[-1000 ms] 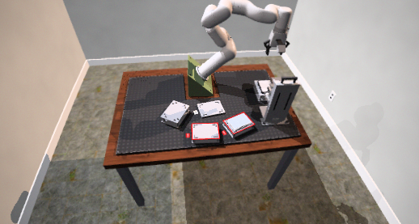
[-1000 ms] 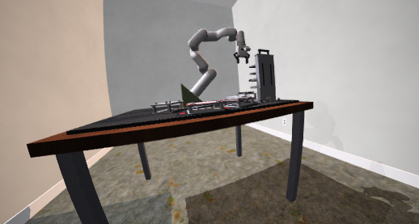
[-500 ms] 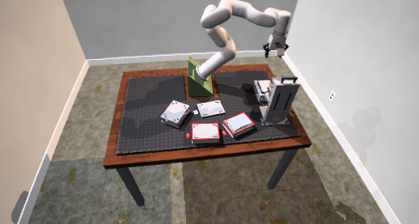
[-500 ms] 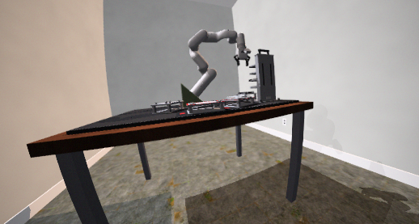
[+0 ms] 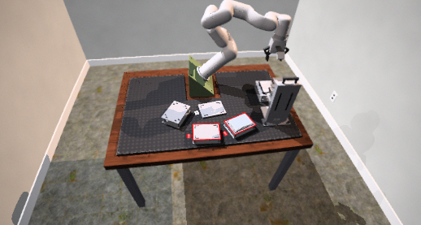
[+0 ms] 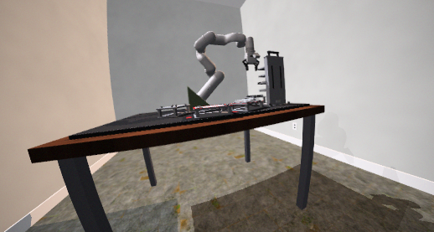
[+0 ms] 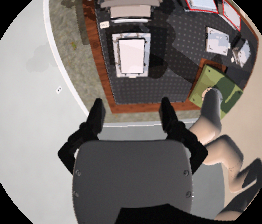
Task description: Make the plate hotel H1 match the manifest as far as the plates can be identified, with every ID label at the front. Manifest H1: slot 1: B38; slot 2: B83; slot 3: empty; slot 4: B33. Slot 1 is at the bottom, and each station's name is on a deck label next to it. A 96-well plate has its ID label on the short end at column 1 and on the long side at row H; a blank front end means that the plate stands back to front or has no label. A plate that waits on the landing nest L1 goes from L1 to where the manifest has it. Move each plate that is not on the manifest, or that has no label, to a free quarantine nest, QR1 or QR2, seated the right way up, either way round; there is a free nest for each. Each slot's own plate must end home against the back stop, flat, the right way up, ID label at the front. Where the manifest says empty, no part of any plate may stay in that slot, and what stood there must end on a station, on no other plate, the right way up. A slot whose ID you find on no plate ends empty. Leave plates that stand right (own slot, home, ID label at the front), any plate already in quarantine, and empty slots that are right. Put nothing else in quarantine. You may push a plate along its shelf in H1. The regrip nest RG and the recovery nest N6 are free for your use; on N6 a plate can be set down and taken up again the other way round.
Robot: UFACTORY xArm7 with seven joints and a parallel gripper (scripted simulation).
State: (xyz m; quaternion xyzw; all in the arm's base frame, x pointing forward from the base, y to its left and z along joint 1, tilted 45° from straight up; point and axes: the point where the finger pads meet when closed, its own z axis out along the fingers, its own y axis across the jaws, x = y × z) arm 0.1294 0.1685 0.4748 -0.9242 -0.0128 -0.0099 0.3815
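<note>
The plate is 10 mm ahead of my hand and 230 mm below it. From my hand the other things lie so: H1 deck label 130 mm ahead, 100 mm to the left, 300 mm below; QR1 deck label 360 mm ahead, 340 mm to the right, 300 mm below.
</note>
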